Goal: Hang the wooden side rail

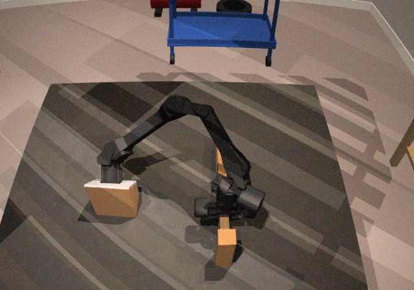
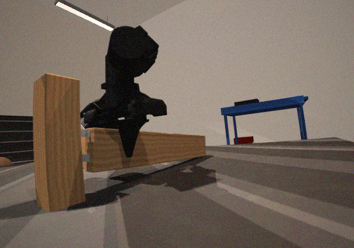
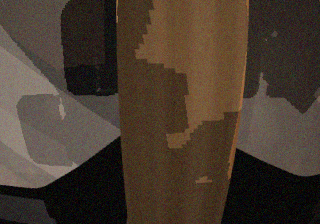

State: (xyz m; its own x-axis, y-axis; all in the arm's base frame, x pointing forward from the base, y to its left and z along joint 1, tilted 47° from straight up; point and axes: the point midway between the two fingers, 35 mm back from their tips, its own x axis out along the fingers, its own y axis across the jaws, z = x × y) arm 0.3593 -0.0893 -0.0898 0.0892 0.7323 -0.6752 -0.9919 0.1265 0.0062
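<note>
The headboard post is 120 mm to the right of my gripper tip, 40 mm above it and 10 mm behind it.
</note>
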